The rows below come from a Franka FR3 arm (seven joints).
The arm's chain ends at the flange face. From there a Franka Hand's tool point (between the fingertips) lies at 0.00 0.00 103.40 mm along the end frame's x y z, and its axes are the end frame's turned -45 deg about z.
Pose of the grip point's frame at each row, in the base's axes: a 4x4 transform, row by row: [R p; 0 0 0 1], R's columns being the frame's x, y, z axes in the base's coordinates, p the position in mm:
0.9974, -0.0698, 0.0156, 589.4; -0.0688, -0.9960, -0.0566, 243.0; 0.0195, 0.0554, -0.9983, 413.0; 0, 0, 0, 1
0.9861, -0.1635, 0.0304, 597.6; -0.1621, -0.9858, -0.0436, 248.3; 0.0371, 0.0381, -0.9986, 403.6; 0, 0, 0, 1
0.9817, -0.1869, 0.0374, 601.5; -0.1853, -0.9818, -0.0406, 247.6; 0.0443, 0.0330, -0.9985, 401.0; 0, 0, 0, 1
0.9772, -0.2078, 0.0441, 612.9; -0.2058, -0.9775, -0.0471, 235.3; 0.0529, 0.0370, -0.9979, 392.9; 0, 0, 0, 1
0.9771, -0.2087, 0.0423, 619.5; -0.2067, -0.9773, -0.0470, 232.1; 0.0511, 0.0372, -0.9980, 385.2; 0, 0, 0, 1
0.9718, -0.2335, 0.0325, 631.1; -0.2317, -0.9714, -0.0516, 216.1; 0.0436, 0.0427, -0.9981, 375.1; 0, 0, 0, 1
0.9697, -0.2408, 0.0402, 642.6; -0.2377, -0.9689, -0.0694, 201.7; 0.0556, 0.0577, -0.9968, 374.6; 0, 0, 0, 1
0.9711, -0.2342, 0.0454, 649.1; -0.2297, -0.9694, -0.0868, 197.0; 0.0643, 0.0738, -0.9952, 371.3; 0, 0, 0, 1
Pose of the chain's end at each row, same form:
0.6559, -0.7546, 0.0156, 587.8; -0.7529, -0.6556, -0.0566, 248.9; 0.0530, 0.0254, -0.9983, 516.2; 0, 0, 0, 1
0.5817, -0.8129, 0.0304, 594.5; -0.8117, -0.5824, -0.0436, 252.8; 0.0532, 0.0007, -0.9986, 506.9; 0, 0, 0, 1
0.5620, -0.8263, 0.0374, 597.6; -0.8253, -0.5632, -0.0406, 251.8; 0.0547, -0.0080, -0.9985, 504.2; 0, 0, 0, 1
0.5440, -0.8379, 0.0441, 608.3; -0.8367, -0.5457, -0.0471, 240.2; 0.0636, -0.0112, -0.9979, 496.1; 0, 0, 0, 1
0.5433, -0.8385, 0.0423, 615.1; -0.8372, -0.5449, -0.0470, 237.0; 0.0624, -0.0098, -0.9980, 488.4; 0, 0, 0, 1
0.5221, -0.8523, 0.0325, 627.7; -0.8507, -0.5230, -0.0516, 221.4; 0.0610, -0.0006, -0.9981, 478.3; 0, 0, 0, 1
0.5154, -0.8560, 0.0402, 638.4; -0.8532, -0.5170, -0.0694, 208.9; 0.0801, 0.0015, -0.9968, 477.7; 0, 0, 0, 1
0.5211, -0.8523, 0.0454, 644.4; -0.8479, -0.5230, -0.0868, 206.0; 0.0977, 0.0067, -0.9952, 474.2; 0, 0, 0, 1

